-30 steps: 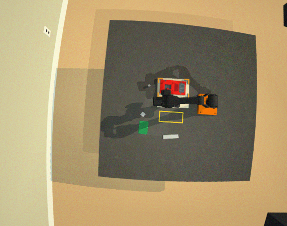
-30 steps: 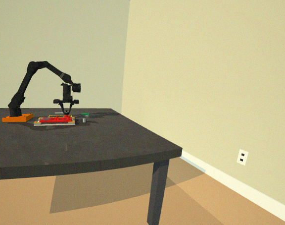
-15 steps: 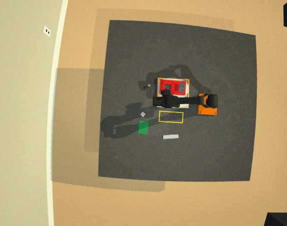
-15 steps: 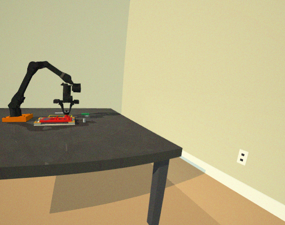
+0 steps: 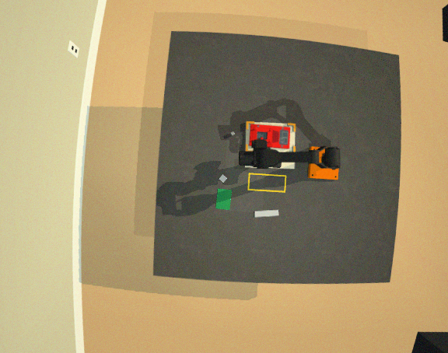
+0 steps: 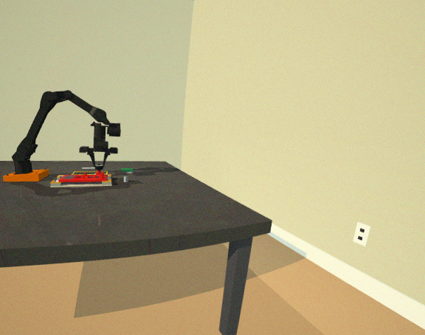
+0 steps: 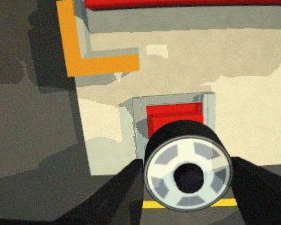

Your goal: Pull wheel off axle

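My gripper tip is now 10 mm above the upright axle. From my gripper tip the other things lie so: grey bar: 90 mm behind, 250 mm to the left, 50 mm below; wheel: right at my gripper tip.
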